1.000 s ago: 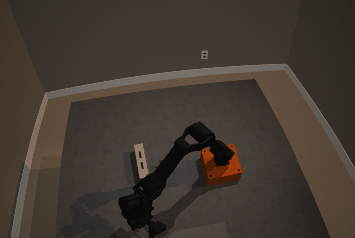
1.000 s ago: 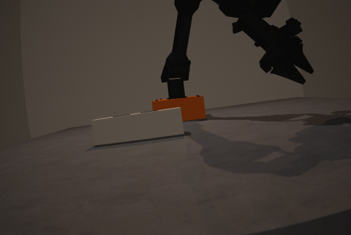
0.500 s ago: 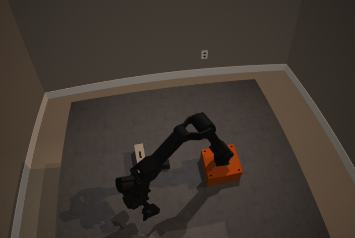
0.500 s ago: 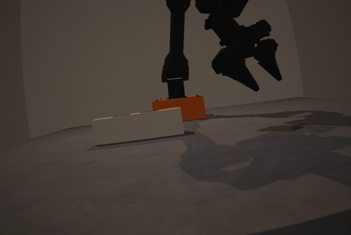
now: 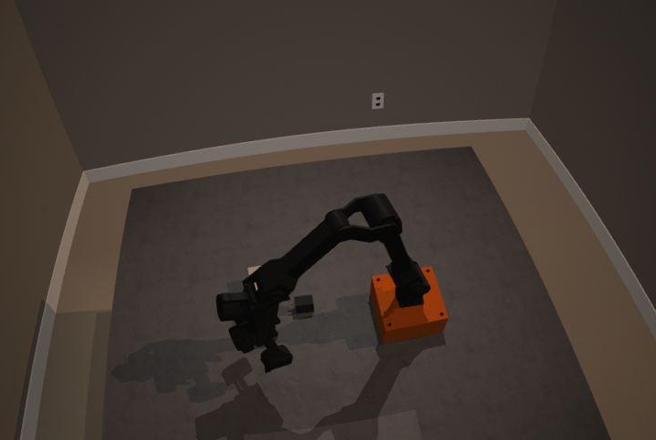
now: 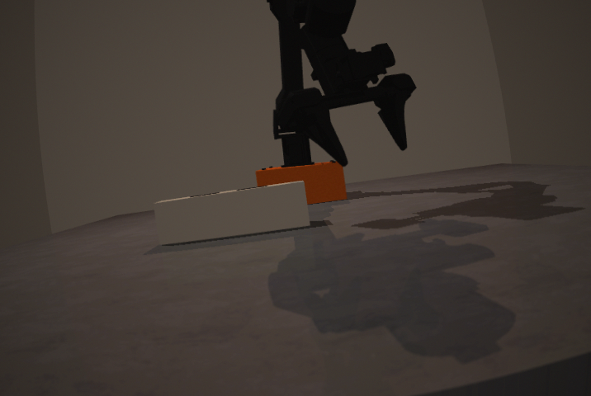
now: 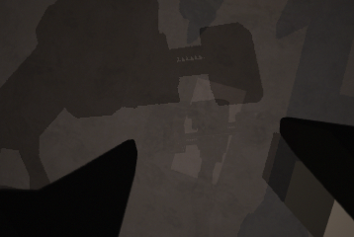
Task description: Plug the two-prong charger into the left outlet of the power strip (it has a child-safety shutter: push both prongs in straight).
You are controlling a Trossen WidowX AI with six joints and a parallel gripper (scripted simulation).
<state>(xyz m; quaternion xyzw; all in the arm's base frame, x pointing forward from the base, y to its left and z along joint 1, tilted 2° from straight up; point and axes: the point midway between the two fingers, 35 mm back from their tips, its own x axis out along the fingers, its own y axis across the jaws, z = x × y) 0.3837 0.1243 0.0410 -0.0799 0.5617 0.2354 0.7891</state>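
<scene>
My gripper tip is 110 mm past the black charger, 180 mm to the left of it and 50 mm above it.
</scene>
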